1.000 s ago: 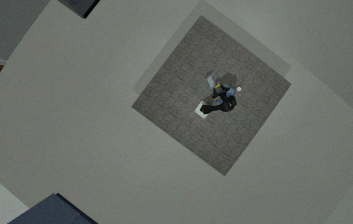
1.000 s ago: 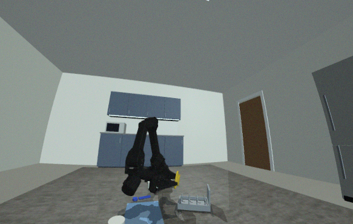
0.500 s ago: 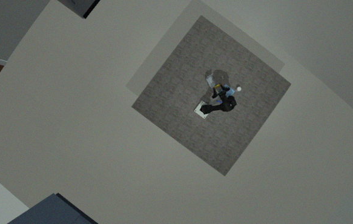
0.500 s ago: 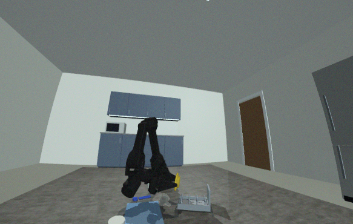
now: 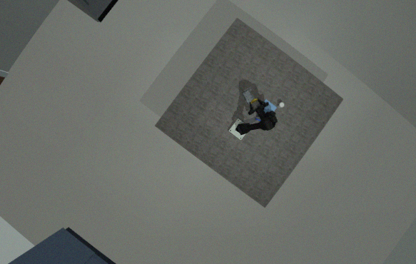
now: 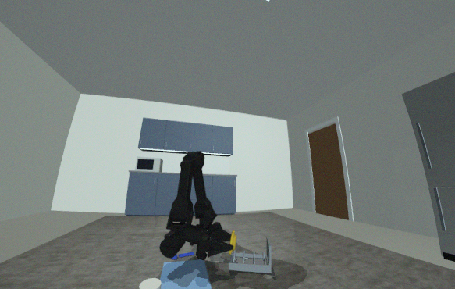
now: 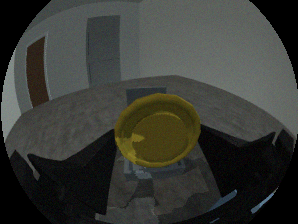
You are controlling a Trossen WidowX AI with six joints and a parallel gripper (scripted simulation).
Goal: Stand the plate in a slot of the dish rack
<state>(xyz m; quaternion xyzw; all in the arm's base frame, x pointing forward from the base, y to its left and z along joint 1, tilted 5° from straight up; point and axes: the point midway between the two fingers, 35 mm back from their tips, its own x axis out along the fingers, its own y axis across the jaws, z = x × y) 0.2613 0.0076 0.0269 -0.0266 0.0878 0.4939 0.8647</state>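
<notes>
My gripper tip is 2 cm short of the grey dish rack, 4 cm to the right of it and 5 cm above it. Round my gripper tip: yellow plate 1 cm to the right; then white cup 11 cm ahead, 24 cm to the right, 5 cm below; then blue spoon 11 cm behind, 17 cm to the right, 7 cm below.
</notes>
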